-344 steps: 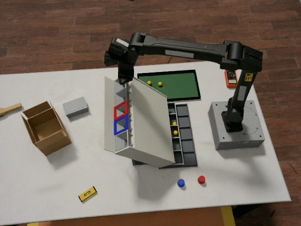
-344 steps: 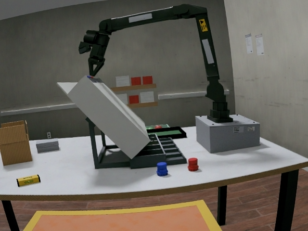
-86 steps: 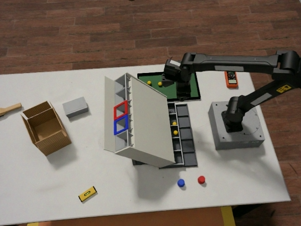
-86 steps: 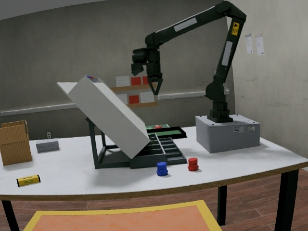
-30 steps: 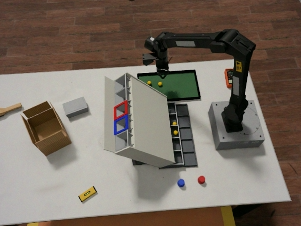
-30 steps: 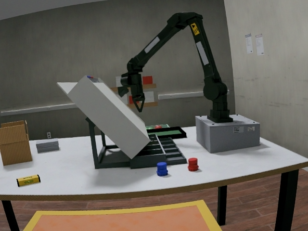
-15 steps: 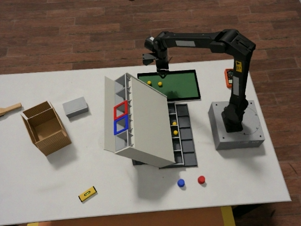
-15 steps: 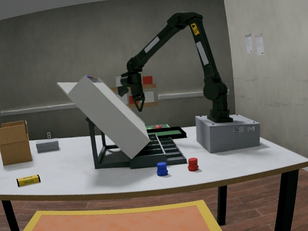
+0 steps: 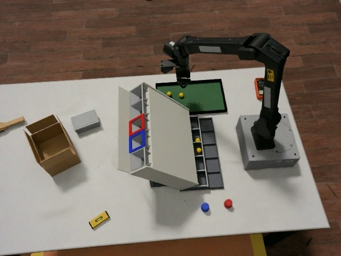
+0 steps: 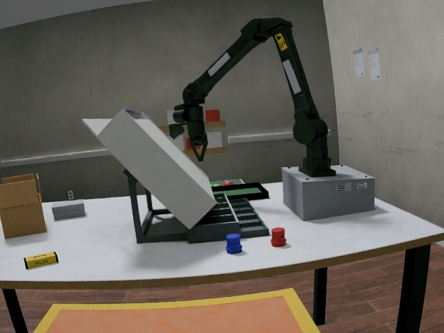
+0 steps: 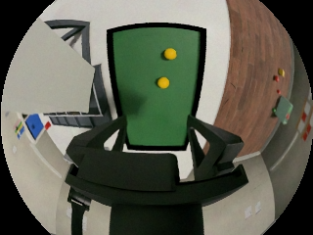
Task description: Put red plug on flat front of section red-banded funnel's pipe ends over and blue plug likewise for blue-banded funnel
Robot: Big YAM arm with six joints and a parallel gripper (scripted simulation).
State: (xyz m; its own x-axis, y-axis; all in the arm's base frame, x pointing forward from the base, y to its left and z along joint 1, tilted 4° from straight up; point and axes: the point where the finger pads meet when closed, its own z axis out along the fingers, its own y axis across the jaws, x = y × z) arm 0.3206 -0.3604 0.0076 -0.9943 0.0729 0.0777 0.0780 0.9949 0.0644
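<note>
The green marble tray is 150 mm below my hand, 40 mm behind it and 10 mm to the left of it. From my hand the other things lie so: white sloped cover 330 mm to the left, 100 mm ahead, 50 mm above; then cardboard box 660 mm ahead, 230 mm to the left, 90 mm below.
</note>
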